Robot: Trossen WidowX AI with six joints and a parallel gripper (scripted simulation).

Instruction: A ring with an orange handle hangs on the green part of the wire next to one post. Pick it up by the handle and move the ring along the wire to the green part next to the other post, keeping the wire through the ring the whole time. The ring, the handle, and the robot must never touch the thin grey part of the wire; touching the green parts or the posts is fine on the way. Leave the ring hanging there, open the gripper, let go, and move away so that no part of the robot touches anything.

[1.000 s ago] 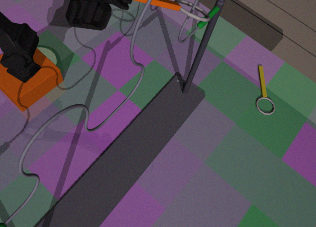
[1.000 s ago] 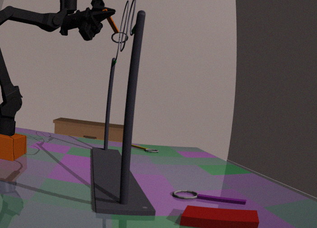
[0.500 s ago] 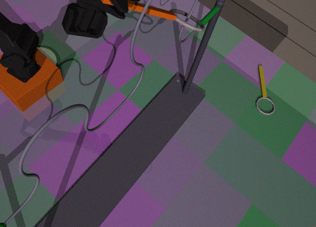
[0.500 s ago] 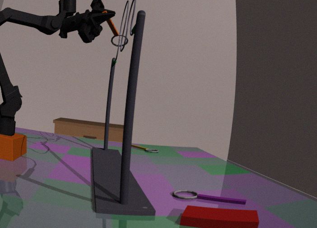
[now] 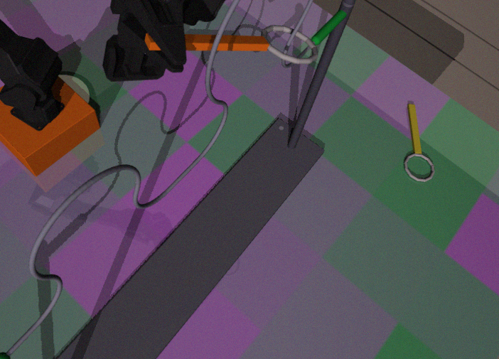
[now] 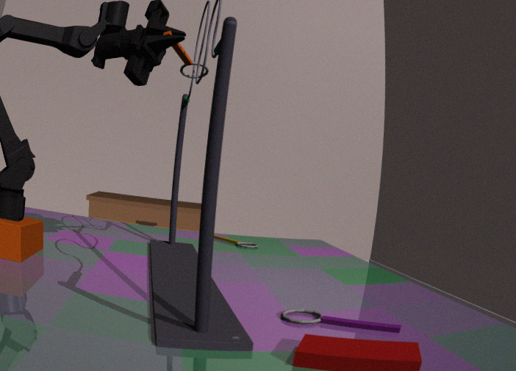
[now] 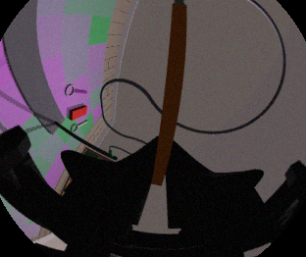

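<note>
The orange-handled ring is 3 cm ahead of my gripper tip, 8 cm to the left of it and 3 cm below it. From my gripper tip the other things lie so: red block: 14 cm ahead, 43 cm to the right, 44 cm below; purple-handled ring: 19 cm ahead, 29 cm to the right, 44 cm below; yellow-handled ring: 29 cm ahead, 40 cm to the left, 44 cm below.
</note>
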